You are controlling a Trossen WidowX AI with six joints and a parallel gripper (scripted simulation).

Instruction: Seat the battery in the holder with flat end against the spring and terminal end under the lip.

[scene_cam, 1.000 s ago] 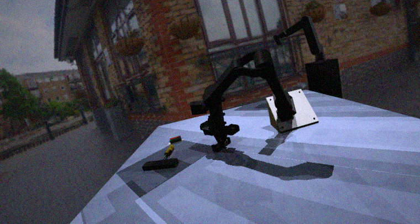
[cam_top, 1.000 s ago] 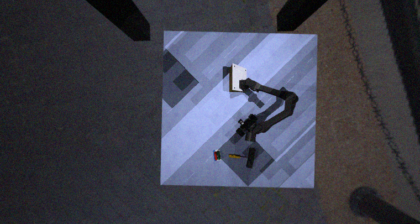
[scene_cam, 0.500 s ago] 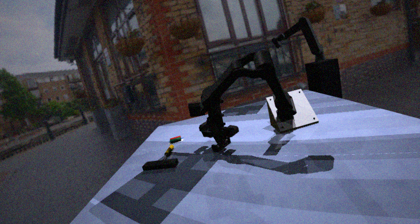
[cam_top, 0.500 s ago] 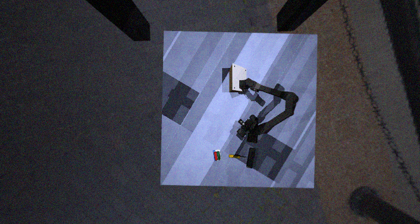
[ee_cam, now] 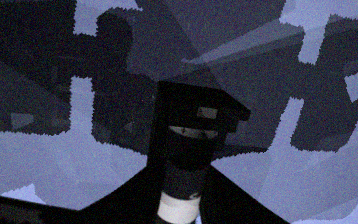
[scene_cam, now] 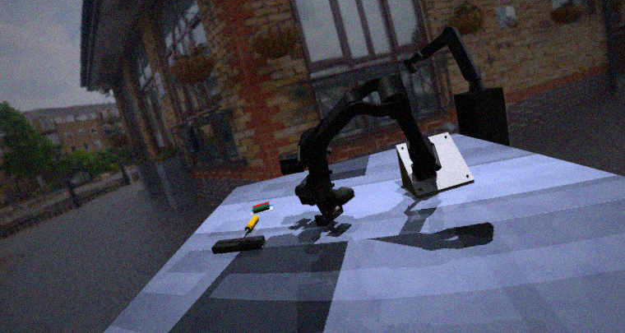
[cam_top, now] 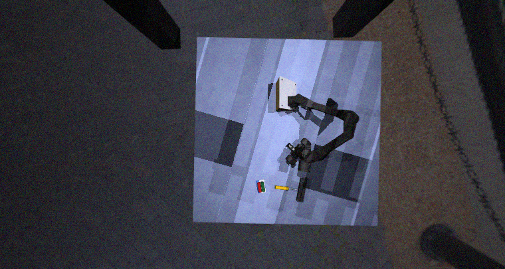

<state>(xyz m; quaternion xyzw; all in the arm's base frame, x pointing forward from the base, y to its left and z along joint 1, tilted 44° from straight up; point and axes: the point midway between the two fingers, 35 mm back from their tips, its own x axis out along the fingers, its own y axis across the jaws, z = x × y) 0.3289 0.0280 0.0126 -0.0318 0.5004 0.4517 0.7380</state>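
Right now my gripper tip is 10 mm below the battery. The rest, counted from my gripper tip: yellow screwdriver (260 mm ahead, 60 mm to the right).
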